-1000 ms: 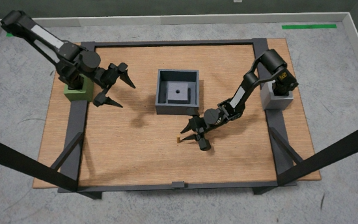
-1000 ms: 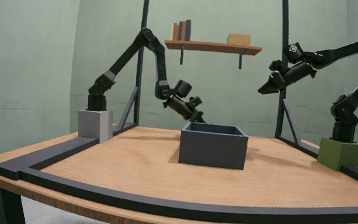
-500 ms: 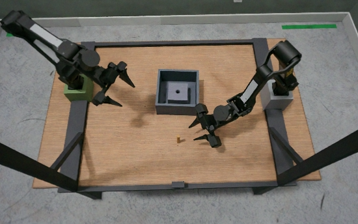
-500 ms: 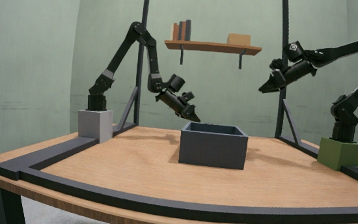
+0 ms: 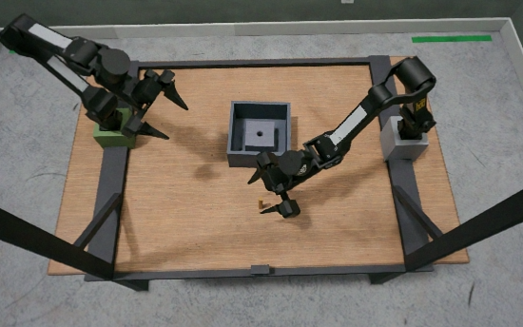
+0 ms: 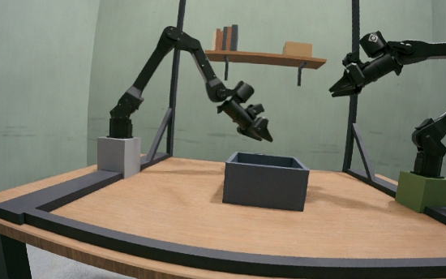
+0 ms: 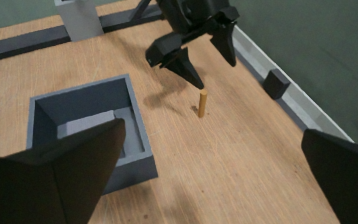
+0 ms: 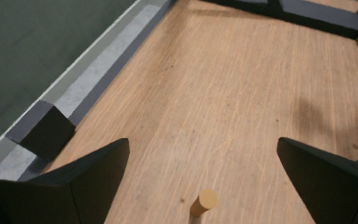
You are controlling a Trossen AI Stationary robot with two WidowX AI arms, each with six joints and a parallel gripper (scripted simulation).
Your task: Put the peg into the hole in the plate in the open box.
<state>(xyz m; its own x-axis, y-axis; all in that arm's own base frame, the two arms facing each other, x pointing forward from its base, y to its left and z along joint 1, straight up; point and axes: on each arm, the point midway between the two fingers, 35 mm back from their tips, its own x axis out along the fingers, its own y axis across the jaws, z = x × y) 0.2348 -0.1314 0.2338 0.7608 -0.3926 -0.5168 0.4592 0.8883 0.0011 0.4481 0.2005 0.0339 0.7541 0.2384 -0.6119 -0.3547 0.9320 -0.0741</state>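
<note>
Now: the peg 11 cm below my right hand, 1 cm to the left of it and 1 cm ahead of it. Also, from my right hand: grey plate (23 cm ahead, 11 cm below, 2 cm to the left); then box (23 cm ahead, 12 cm below, 2 cm to the left).
</note>
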